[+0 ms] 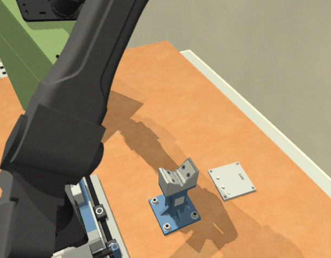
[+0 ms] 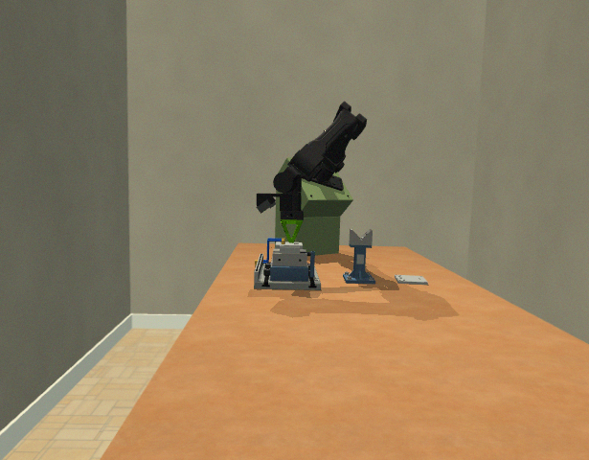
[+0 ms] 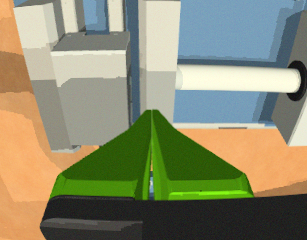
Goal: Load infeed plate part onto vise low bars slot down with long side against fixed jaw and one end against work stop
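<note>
The moving jaw lies 50 mm below my hand. Also, from my hand: grey part (30 mm ahead, 10 mm to the right, 40 mm below); work stop (30 mm ahead, 40 mm to the left, 40 mm below); white cylinder rod (60 mm behind, 50 mm below).
</note>
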